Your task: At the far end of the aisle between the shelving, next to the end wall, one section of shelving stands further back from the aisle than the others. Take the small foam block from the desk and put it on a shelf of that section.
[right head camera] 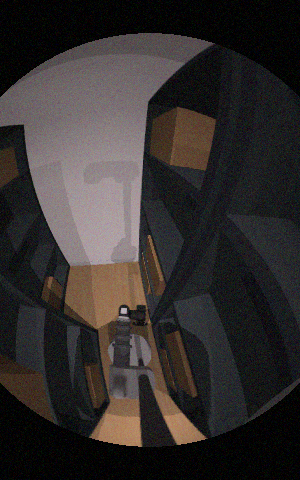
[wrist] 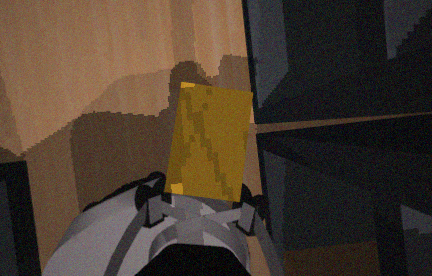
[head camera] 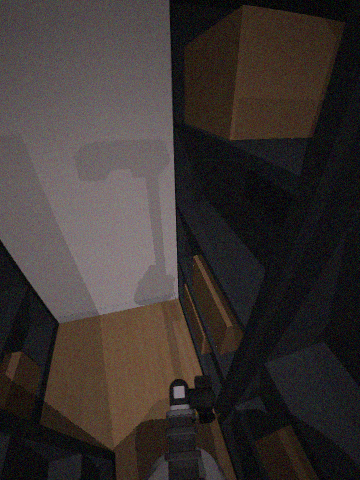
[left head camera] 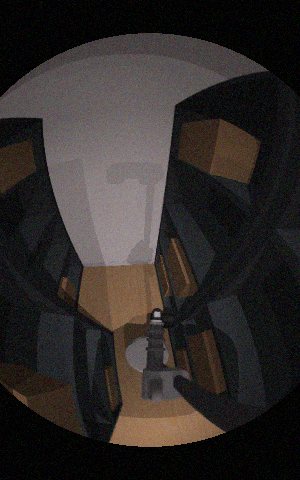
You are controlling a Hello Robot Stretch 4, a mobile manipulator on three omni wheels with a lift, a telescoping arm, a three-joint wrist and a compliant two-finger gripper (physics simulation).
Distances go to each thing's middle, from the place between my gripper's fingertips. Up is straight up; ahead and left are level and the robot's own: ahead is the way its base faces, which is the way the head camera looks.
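Scene:
Yellow foam block [wrist: 207,157]: my hand 5 cm short of it, 2 cm below it.

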